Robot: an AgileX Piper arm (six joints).
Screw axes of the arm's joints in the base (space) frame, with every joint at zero. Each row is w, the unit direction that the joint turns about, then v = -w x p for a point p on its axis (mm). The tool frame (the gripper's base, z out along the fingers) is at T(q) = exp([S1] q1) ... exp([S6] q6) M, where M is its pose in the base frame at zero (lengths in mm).
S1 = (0, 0, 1, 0, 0, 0)
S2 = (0, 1, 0, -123, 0, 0)
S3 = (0, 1, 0, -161.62, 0, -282.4)
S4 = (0.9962, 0, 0.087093, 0, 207.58, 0)
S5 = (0, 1, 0, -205.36, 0, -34.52)
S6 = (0.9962, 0, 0.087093, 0, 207.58, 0)
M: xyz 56.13 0 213.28 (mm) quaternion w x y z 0.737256 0 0.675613 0
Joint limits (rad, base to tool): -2.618..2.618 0..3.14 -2.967..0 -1.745..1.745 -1.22..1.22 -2.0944..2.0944
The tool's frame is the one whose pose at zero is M.
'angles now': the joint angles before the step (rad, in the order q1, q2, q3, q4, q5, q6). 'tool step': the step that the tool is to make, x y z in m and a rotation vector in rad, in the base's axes. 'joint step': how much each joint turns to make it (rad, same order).
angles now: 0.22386, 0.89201, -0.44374, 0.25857, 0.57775, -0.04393
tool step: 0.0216, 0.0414, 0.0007, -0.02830, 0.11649, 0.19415
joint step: 0.18877, 0.19763, -0.12404, 0.00201, 0.04646, 0.00561
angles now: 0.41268, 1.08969, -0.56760, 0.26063, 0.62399, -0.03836
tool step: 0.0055, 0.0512, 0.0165, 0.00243, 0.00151, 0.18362
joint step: 0.21220, 0.11062, -0.14196, -0.02890, 0.02443, 0.05362
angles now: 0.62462, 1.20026, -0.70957, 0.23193, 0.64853, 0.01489
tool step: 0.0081, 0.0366, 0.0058, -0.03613, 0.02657, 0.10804
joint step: 0.10339, 0.11899, -0.12709, -0.02665, 0.05015, 0.01816
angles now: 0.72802, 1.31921, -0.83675, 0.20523, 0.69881, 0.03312
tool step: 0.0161, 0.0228, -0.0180, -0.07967, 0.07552, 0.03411
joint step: 0.02373, 0.14810, -0.08263, -0.01449, 0.04436, 0.00394
